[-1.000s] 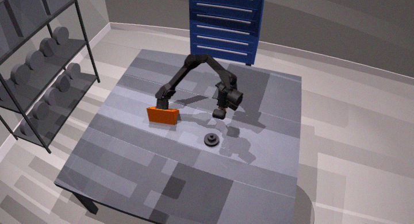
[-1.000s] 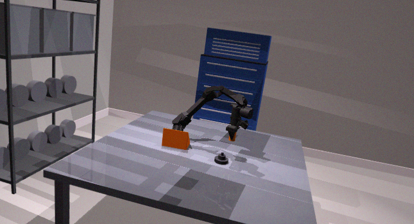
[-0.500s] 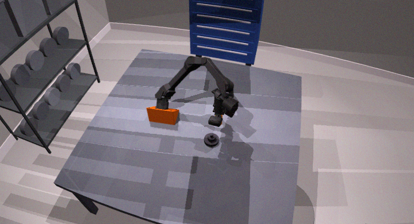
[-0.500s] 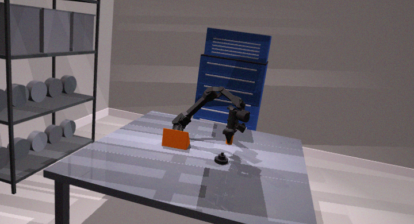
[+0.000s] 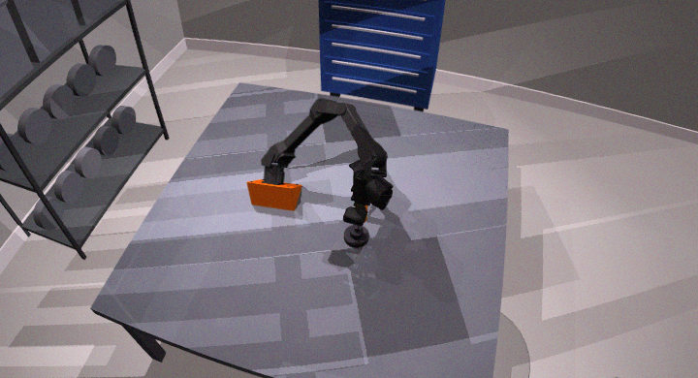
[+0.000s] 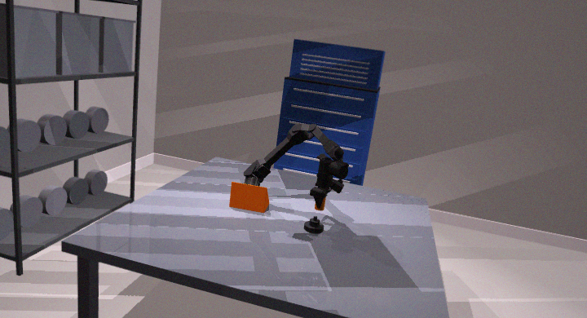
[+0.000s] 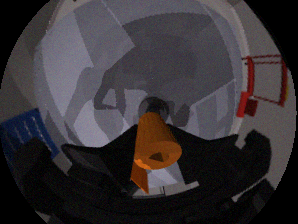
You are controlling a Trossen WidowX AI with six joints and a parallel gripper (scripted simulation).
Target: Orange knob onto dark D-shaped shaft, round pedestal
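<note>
Now: the dark round pedestal 10 mm behind my gripper tip, 20 mm to the right of it and 70 mm below it. The rest, counted from my gripper tip: orange knob (20 mm above).
</note>
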